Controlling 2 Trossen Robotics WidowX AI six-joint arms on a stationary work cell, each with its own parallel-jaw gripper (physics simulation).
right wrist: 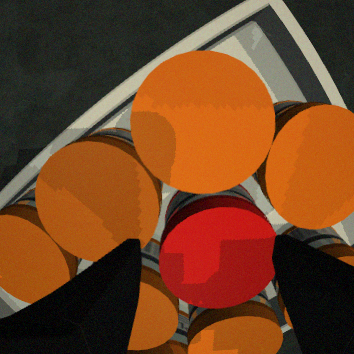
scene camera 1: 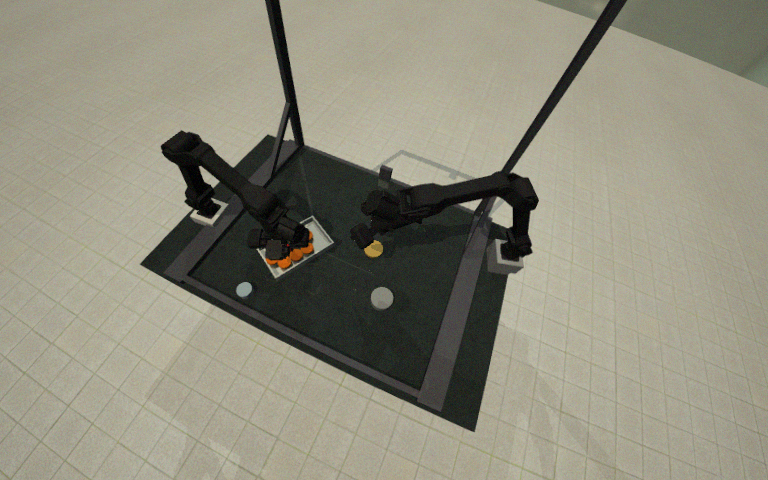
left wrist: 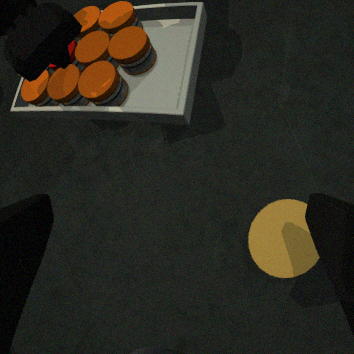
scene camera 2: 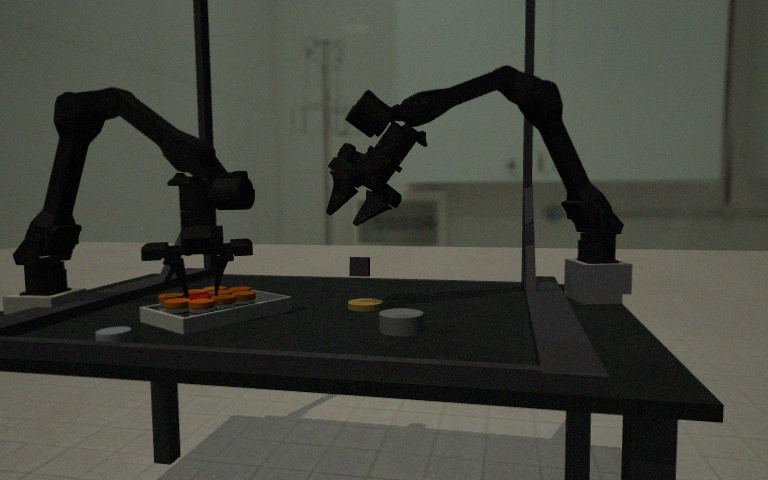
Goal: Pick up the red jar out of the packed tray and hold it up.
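Pixels of known places: left gripper, fingertip midpoint: (left wrist: 181,207) (scene camera 2: 341,219); right gripper, fingertip midpoint: (right wrist: 208,249) (left wrist: 57,56) (scene camera 2: 201,296); left arm's base, link origin: (scene camera 1: 509,252) (scene camera 2: 597,261); right arm's base, link origin: (scene camera 1: 209,210) (scene camera 2: 46,292).
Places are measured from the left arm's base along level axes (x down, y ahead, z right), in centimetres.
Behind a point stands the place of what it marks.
Observation:
The red jar (scene camera 2: 199,295) @[z -11.1, x 3.5, y 79.7 cm] (left wrist: 71,49) @[z -10.0, x 3.5, y 78.2 cm] (right wrist: 217,257) @[z -11.6, x 3.5, y 79.5 cm] stands in the pale tray (scene camera 1: 321,240) @[z -3.5, x 7.7, y 68.8 cm] (scene camera 2: 161,319) @[z -16.9, x 6.4, y 84.7 cm] (left wrist: 175,65) @[z -1.8, x 7.7, y 70.2 cm] (right wrist: 315,55) @[z -19.4, x 5.3, y 81.9 cm], packed among several orange-lidded jars (scene camera 1: 284,261) @[z -15.9, x 3.5, y 78.0 cm] (scene camera 2: 201,304) @[z -18.2, x 3.7, y 77.5 cm] (left wrist: 132,44) @[z -4.4, x 3.5, y 72.7 cm] (right wrist: 202,122) @[z -16.0, x 3.5, y 78.0 cm]. My right gripper (scene camera 2: 201,293) @[z -11.9, x 3.5, y 79.1 cm] (right wrist: 208,249) @[z -11.9, x 3.5, y 79.1 cm] is partly open and points down at the jars. In the right wrist view its fingertips are on either side of the red lid, the right one very close to the lid's edge, with a gap at the left. Whether it touches is unclear. My left gripper (scene camera 2: 342,219) @[z -7.3, x -9.9, y 53.5 cm] (left wrist: 181,207) @[z -7.3, x -9.9, y 53.5 cm] is wide open and empty, high above the table.
A yellow disc (scene camera 1: 373,249) @[z -4.1, x 6.9, y 49.1 cm] (scene camera 2: 365,305) @[z -6.7, x 7.0, y 49.2 cm] (left wrist: 280,240) @[z -4.2, x 6.9, y 49.3 cm] lies below the left gripper. A grey cylinder (scene camera 1: 381,298) @[z -22.6, x 5.1, y 43.8 cm] (scene camera 2: 400,322) @[z -26.0, x 5.8, y 44.0 cm] stands nearer the front. A pale blue disc (scene camera 1: 244,289) @[z -27.1, x 5.7, y 88.4 cm] (scene camera 2: 113,333) @[z -28.9, x 5.7, y 87.9 cm] lies at the front left. Dark frame posts (scene camera 1: 283,73) @[z 41.7, x -27.1, y 91.0 cm] (scene camera 2: 529,226) @[z 10.5, x -6.8, y 11.2 cm] rise at the table's sides.

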